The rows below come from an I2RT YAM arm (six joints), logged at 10 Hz.
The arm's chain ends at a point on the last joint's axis. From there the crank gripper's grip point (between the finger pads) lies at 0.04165 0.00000 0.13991 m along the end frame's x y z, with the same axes.
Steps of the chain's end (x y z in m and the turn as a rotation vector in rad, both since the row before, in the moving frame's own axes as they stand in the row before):
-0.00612 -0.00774 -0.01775 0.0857 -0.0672 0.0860
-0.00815 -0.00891 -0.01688 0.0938 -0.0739 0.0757
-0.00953 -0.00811 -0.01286 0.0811 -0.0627 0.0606
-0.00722 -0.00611 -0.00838 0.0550 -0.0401 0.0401
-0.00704 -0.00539 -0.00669 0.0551 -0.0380 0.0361
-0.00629 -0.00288 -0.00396 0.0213 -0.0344 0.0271
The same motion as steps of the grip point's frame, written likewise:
-0.01522 -0.01664 -0.01564 0.0857 -0.0672 0.0860
-0.01819 -0.01938 -0.01466 0.0938 -0.0739 0.0757
-0.01810 -0.01728 -0.01089 0.0811 -0.0627 0.0606
-0.01274 -0.01229 -0.00699 0.0550 -0.0401 0.0401
-0.01227 -0.01173 -0.00538 0.0551 -0.0380 0.0361
-0.01110 -0.00481 -0.00263 0.0213 -0.0344 0.0271

